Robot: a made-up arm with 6 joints. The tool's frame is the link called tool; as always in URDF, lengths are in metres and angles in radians. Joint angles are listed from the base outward. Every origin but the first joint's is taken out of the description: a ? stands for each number. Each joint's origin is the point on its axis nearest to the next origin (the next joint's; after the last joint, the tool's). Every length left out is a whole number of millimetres.
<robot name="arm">
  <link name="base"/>
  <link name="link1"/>
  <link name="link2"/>
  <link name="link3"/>
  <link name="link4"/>
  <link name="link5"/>
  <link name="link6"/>
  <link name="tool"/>
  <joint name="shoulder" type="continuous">
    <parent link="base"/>
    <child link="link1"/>
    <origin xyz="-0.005 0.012 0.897" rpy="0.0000 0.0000 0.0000"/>
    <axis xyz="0 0 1"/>
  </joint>
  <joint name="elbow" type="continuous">
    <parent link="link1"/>
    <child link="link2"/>
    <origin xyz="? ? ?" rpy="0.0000 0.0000 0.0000"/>
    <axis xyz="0 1 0"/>
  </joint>
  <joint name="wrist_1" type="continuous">
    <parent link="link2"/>
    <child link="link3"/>
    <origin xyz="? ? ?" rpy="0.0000 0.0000 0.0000"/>
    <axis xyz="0 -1 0"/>
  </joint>
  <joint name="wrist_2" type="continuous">
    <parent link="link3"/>
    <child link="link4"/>
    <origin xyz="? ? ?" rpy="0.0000 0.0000 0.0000"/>
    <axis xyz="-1 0 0"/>
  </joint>
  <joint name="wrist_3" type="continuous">
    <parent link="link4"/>
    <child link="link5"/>
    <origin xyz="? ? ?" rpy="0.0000 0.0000 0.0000"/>
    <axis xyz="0 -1 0"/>
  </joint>
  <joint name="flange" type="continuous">
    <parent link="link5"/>
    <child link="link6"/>
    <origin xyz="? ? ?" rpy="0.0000 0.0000 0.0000"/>
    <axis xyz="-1 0 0"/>
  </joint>
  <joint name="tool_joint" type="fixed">
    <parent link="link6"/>
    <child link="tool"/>
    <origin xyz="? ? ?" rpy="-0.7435 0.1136 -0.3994"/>
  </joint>
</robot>
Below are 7 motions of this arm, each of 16 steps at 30 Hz.
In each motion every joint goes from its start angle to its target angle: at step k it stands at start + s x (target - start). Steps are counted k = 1, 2, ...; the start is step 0. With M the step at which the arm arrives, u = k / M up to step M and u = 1 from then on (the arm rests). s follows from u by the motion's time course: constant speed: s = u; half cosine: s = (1 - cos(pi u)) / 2; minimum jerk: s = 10 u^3 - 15 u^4 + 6 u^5.
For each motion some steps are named. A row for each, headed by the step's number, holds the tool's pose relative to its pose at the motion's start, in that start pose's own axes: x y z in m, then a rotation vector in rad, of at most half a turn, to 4 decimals.
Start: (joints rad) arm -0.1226 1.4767 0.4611 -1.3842 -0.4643 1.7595
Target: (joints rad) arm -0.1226 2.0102 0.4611 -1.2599 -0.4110 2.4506
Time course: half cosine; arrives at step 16
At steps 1, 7, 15, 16:
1: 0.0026 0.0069 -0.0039 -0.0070 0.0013 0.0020
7: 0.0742 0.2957 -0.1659 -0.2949 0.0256 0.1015
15: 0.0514 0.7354 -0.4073 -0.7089 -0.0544 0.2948
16: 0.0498 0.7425 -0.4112 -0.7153 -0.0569 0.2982

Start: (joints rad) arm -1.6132 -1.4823 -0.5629 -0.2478 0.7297 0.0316
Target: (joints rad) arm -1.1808 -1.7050 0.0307 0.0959 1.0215 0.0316
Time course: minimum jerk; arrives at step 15
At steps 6, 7, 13, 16:
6: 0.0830 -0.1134 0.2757 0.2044 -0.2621 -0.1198
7: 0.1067 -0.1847 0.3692 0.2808 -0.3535 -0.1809
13: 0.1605 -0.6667 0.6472 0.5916 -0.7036 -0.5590
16: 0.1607 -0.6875 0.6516 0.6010 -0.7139 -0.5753

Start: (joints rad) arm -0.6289 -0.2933 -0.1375 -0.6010 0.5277 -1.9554
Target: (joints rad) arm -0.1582 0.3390 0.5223 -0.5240 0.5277 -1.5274
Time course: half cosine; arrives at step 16
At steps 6, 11, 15, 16:
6: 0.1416 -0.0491 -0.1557 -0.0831 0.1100 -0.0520
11: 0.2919 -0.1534 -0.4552 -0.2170 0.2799 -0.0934
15: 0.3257 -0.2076 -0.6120 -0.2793 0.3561 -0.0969
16: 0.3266 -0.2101 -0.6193 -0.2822 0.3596 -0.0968

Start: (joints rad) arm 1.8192 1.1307 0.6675 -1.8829 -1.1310 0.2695
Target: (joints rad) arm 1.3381 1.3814 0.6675 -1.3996 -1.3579 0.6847
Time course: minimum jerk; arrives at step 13
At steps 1, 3, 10, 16:
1: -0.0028 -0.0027 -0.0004 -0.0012 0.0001 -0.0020
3: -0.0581 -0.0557 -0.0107 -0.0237 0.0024 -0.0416
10: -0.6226 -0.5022 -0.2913 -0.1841 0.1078 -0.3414
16: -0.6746 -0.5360 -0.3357 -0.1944 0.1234 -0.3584

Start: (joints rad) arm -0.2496 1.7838 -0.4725 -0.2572 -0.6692 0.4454
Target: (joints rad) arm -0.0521 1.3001 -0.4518 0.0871 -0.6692 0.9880
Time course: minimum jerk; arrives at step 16
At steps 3, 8, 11, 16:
3: -0.0257 -0.0154 -0.0005 -0.0328 -0.0047 -0.0430
8: -0.2841 -0.1185 -0.0046 -0.3439 0.0005 -0.4382
11: -0.4833 -0.1454 -0.0063 -0.5694 0.0580 -0.7096
16: -0.5979 -0.1425 -0.0068 -0.6963 0.1103 -0.8567

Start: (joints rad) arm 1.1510 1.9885 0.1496 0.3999 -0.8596 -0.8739
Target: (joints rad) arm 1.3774 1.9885 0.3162 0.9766 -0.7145 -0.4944
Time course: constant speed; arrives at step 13
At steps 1, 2, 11, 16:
1: -0.0221 -0.0026 0.0059 -0.0344 -0.0389 -0.0660
2: -0.0444 -0.0043 0.0114 -0.0693 -0.0762 -0.1330
11: -0.2469 0.0165 0.0433 -0.3997 -0.3320 -0.7707
16: -0.2910 0.0298 0.0464 -0.4756 -0.3681 -0.9200

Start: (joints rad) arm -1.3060 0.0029 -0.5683 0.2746 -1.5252 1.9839
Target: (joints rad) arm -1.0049 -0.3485 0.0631 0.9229 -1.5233 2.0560
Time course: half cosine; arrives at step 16
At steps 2, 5, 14, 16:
2: -0.0486 -0.0091 -0.0115 -0.0169 0.0458 0.0080
5: -0.2923 -0.0467 -0.0374 -0.0873 0.2677 0.0474
14: -1.2260 0.0087 0.3220 -0.1369 1.1322 0.1946
16: -1.2644 0.0239 0.3566 -0.1278 1.1736 0.2006

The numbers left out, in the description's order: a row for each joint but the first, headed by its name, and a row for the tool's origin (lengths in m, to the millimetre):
elbow: 0.024 0.016 0.000
wrist_1: -0.017 0.000 0.620
wrist_2: 1.290 0.000 0.009
wrist_3: 0.000 -0.125 -0.003
flange: -0.007 0.000 0.025
tool: 0.000 0.023 -0.012

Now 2 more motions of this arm.
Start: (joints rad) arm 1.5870 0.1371 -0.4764 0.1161 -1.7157 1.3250
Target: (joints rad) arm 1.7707 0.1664 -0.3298 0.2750 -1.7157 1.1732
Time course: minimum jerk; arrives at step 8
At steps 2, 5, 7, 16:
2: -0.0250 -0.0143 0.0102 -0.0018 0.0327 0.0013
5: -0.1745 -0.0929 0.0877 -0.0055 0.2276 -0.0067
7: -0.2362 -0.1215 0.1279 -0.0035 0.3078 -0.0180
16: -0.2400 -0.1232 0.1305 -0.0033 0.3127 -0.0189

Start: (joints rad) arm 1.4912 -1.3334 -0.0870 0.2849 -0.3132 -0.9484
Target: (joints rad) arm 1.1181 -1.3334 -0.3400 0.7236 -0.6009 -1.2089
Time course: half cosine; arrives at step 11
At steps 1, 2, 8, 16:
1: 0.0027 0.0031 -0.0040 -0.0082 0.0078 -0.0114
2: 0.0106 0.0119 -0.0158 -0.0316 0.0304 -0.0454
8: 0.1235 0.0665 -0.1846 -0.2673 0.2795 -0.5409
16: 0.1503 0.0633 -0.2273 -0.3078 0.3232 -0.6698

